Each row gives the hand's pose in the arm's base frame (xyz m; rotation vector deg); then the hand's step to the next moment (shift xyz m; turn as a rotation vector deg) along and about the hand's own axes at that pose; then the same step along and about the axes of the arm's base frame.
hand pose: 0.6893 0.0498 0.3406 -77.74 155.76 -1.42
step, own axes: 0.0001 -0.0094 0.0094 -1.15 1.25 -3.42
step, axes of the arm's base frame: 0.0084 -0.0054 -0.0088 -0.65 1.56 3.42
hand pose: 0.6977 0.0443 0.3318 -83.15 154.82 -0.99
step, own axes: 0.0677 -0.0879 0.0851 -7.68 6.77 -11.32
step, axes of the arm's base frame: 0.0419 -0.1028 -0.0850 -2.21 9.85 11.44
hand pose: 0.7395 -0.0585 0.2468 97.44 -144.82 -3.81
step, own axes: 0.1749 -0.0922 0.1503 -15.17 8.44 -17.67
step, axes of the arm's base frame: 0.0042 -0.1992 -0.1482 -0.30 17.52 17.51
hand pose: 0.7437 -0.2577 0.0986 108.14 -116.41 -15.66
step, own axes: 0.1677 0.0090 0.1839 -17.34 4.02 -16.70
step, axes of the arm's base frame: -0.0868 -0.1832 -0.1447 3.52 19.17 14.69
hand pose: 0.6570 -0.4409 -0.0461 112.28 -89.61 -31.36
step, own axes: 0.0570 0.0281 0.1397 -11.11 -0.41 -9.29
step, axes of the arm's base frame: -0.0957 -0.0844 -0.0853 3.57 12.50 6.39
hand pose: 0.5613 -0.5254 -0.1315 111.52 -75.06 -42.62
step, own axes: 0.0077 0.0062 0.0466 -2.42 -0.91 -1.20
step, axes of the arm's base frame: -0.0363 -0.0188 -0.0245 0.61 2.77 0.24
